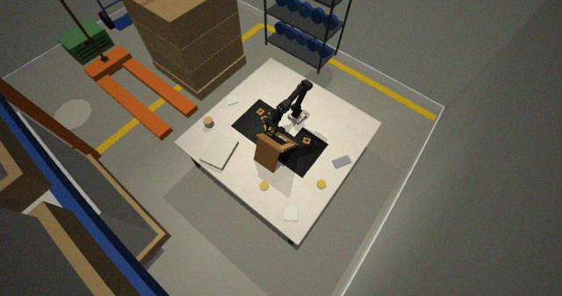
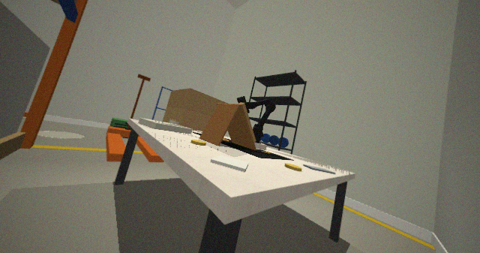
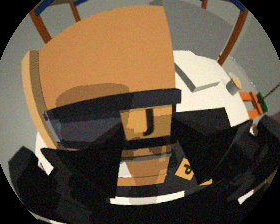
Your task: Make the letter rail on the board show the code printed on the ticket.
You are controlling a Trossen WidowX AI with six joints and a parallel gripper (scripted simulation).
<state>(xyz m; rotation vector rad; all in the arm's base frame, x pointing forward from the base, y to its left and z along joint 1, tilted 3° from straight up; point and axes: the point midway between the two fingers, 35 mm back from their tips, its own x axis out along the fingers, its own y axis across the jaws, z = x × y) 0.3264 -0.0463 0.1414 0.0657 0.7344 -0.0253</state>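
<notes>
My gripper tip is now 6 cm past the white ticket, 9 cm to the right of it and 8 cm above it. From my gripper tip the other things lie so: black mat: 15 cm behind, 2 cm to the left, 16 cm below; grey card: 19 cm behind, 59 cm to the left, 16 cm below.
</notes>
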